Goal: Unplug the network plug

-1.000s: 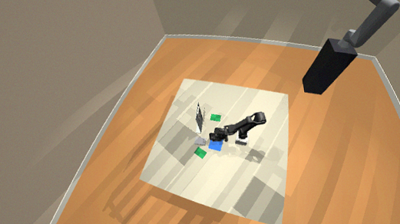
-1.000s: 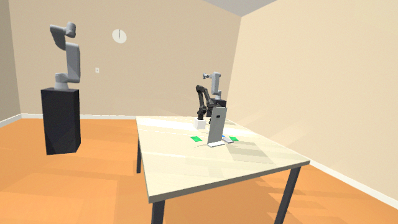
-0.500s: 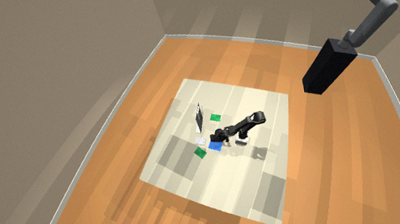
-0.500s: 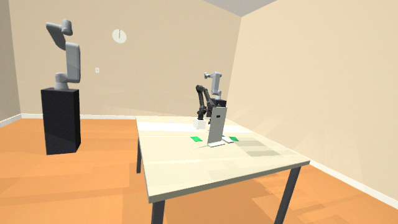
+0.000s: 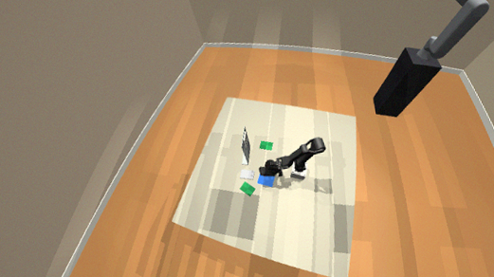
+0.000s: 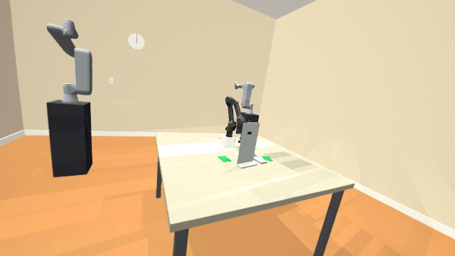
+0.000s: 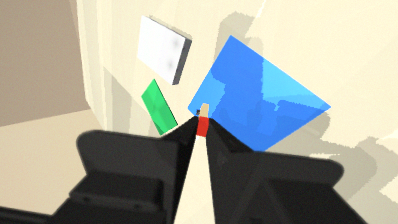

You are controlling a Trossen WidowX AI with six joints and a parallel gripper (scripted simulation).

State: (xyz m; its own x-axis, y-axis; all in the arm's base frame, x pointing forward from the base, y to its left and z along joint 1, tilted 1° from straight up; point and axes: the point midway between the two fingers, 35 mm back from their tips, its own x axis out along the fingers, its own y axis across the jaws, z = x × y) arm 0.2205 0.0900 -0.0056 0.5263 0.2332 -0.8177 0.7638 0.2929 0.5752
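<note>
Right now my gripper tip is 6 cm above the blue square and 1 cm past it. The rest, counted from my gripper tip: green patch (12 cm ahead, 11 cm to the left, 6 cm below); network plug (right at my gripper tip); upright grey panel (18 cm ahead, 17 cm to the right, 8 cm above).
</note>
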